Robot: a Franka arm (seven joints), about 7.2 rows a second.
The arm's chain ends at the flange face. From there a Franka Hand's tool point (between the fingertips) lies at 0.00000 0.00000 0.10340 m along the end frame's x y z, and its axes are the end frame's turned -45 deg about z.
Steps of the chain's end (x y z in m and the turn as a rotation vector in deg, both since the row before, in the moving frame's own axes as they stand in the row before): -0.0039, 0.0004, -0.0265, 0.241, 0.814, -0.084; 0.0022, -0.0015, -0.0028, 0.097, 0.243, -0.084; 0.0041, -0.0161, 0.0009, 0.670, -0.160, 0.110
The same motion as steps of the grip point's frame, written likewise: -0.0017, -0.0017, -0.0265, -0.405, 0.746, -0.084; 0.0031, 0.0007, -0.0028, -0.103, 0.240, -0.084; 0.0149, -0.0095, 0.0009, 0.587, 0.361, 0.110
